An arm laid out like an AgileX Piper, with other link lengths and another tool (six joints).
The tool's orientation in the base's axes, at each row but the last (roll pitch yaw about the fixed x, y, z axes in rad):
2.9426, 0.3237, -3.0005
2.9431, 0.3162, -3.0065
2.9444, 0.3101, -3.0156
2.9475, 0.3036, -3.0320
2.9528, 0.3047, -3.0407
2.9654, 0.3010, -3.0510
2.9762, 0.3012, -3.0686
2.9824, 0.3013, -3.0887
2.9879, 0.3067, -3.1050
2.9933, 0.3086, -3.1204
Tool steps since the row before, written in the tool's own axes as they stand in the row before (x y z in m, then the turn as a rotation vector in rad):
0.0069, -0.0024, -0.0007, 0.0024, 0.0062, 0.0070
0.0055, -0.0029, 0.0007, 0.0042, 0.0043, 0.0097
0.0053, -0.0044, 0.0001, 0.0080, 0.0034, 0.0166
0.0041, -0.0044, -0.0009, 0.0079, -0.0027, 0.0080
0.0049, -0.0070, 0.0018, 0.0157, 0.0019, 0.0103
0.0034, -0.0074, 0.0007, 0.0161, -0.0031, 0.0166
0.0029, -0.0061, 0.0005, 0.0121, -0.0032, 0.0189
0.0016, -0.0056, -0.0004, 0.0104, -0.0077, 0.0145
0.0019, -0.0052, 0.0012, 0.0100, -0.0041, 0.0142
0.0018, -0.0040, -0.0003, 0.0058, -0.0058, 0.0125
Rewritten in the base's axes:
-0.0062, -0.0034, -0.0020, -0.0015, 0.0073, -0.0061
-0.0044, -0.0033, -0.0029, -0.0021, 0.0059, -0.0095
-0.0042, -0.0049, -0.0025, -0.0037, 0.0062, -0.0173
-0.0034, -0.0049, -0.0012, -0.0049, -0.0017, -0.0103
-0.0031, -0.0069, -0.0044, -0.0124, 0.0026, -0.0140
-0.0020, -0.0074, -0.0029, -0.0103, -0.0011, -0.0209
-0.0019, -0.0061, -0.0023, -0.0058, -0.0005, -0.0219
-0.0011, -0.0057, -0.0009, -0.0050, -0.0056, -0.0179
-0.0010, -0.0050, -0.0025, -0.0050, -0.0021, -0.0170
-0.0015, -0.0040, -0.0008, -0.0014, -0.0039, -0.0144

